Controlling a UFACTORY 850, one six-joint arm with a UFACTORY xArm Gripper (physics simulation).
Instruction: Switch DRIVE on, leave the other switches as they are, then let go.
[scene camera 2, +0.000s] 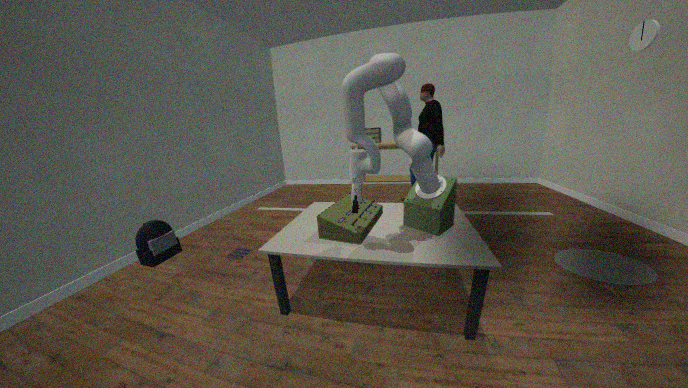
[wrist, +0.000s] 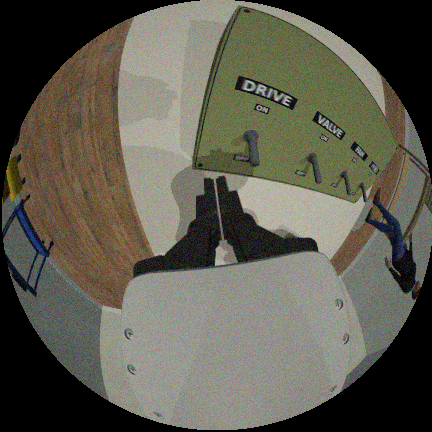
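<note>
The green switch panel (scene camera 2: 334, 220) (wrist: 295, 65) stands on the table, its sloped face carrying a row of levers. In the wrist view the DRIVE lever (wrist: 254, 150) slants from its pivot towards the small label at the end away from ON. The VALVE lever (wrist: 315, 169), the FAN lever (wrist: 347, 184) and a fourth lever (wrist: 363, 192) slant the same way. The fourth label is too small to read. My gripper (scene camera 2: 355, 211) (wrist: 215, 191) is shut and empty. In the wrist view its tips show just outside the panel's near edge, apart from the DRIVE lever.
The arm's green base block (scene camera 2: 425, 215) stands on the table (scene camera 2: 320, 250), right of the panel in the scene view. A person (scene camera 2: 431, 120) (wrist: 395, 235) stands behind the table. A wooden shelf (scene camera 2: 387, 178) is by the back wall. A blue frame (wrist: 31, 230) shows at the wrist view's left.
</note>
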